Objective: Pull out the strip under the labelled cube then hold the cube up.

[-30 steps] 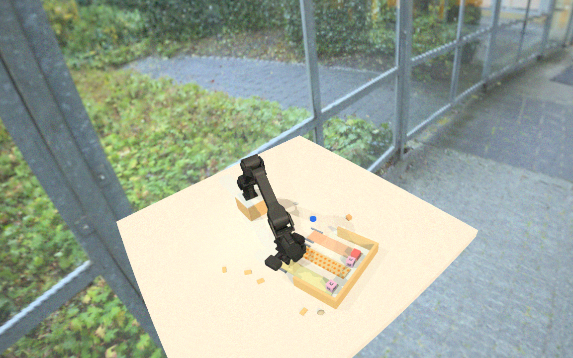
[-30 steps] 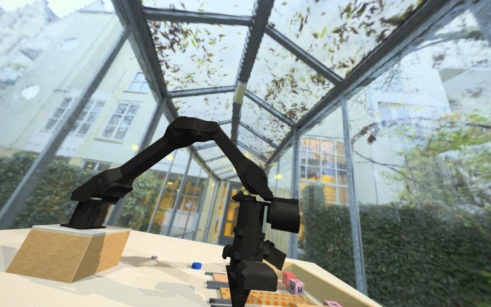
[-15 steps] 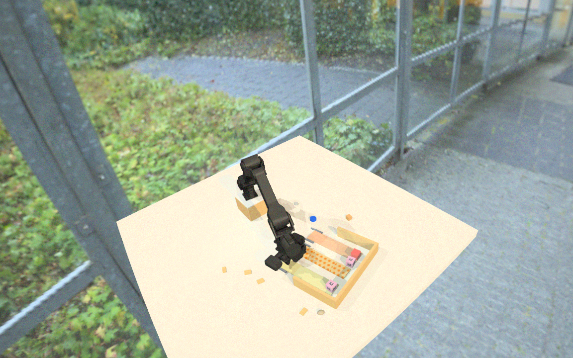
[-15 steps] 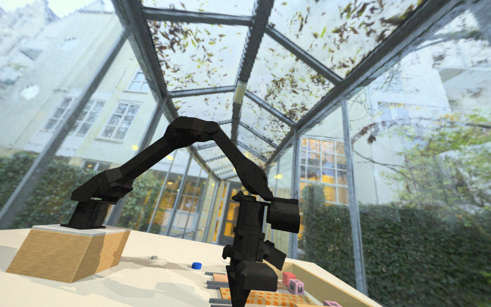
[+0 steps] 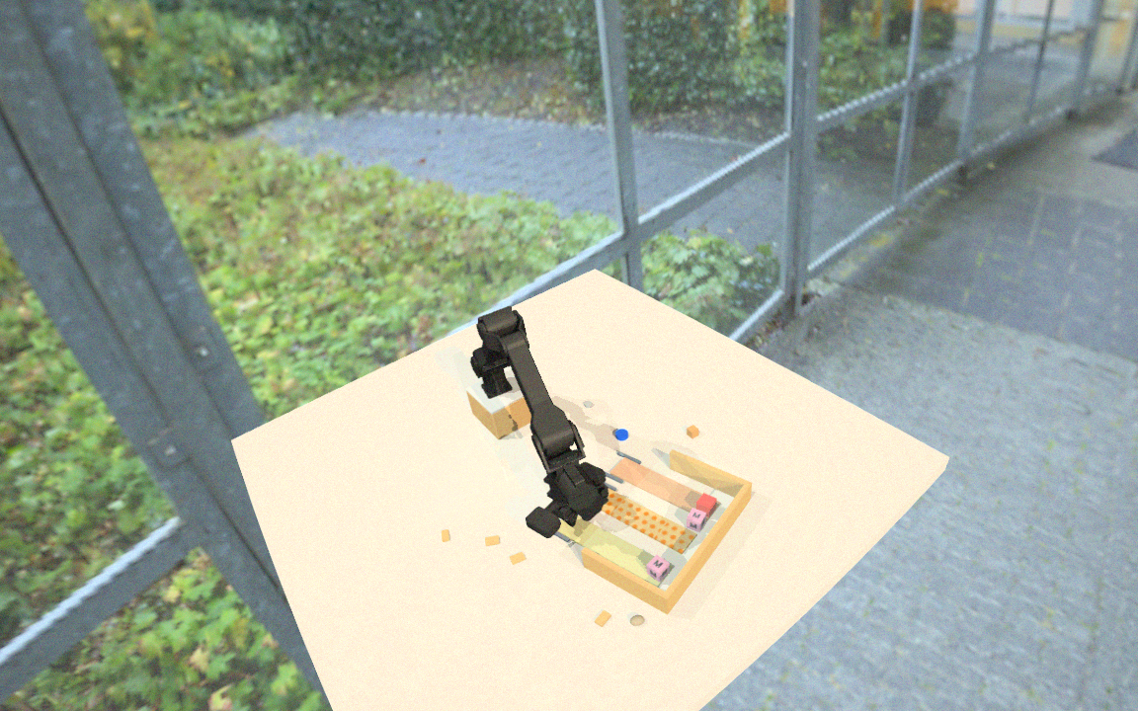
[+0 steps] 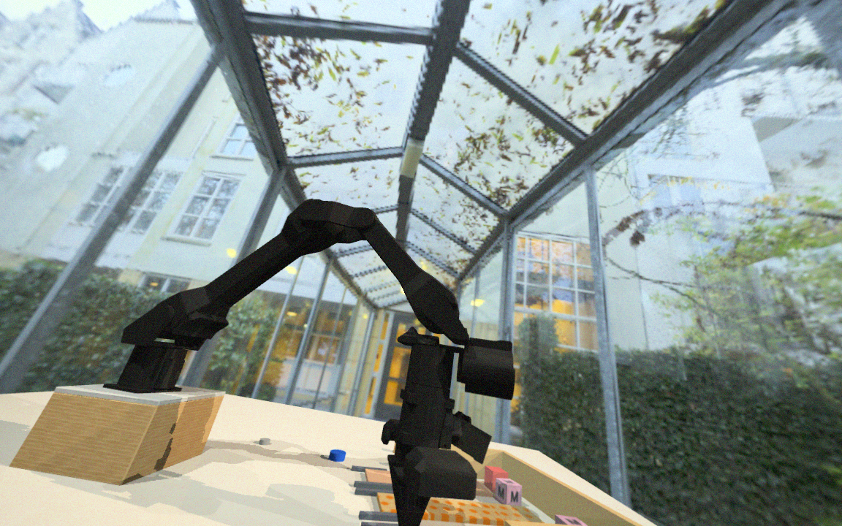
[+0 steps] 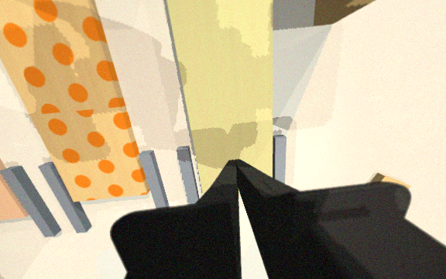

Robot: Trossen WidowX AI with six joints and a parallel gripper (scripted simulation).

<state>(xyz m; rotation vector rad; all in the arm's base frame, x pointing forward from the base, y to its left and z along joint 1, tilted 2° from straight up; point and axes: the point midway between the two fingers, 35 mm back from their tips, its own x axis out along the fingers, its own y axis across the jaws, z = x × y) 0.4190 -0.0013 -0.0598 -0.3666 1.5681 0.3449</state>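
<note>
The yellow-green strip lies 9 cm ahead of my gripper tip and 4 cm to the left of it. The rest, counted from my gripper tip: blue disc 22 cm to the left, 19 cm behind.
</note>
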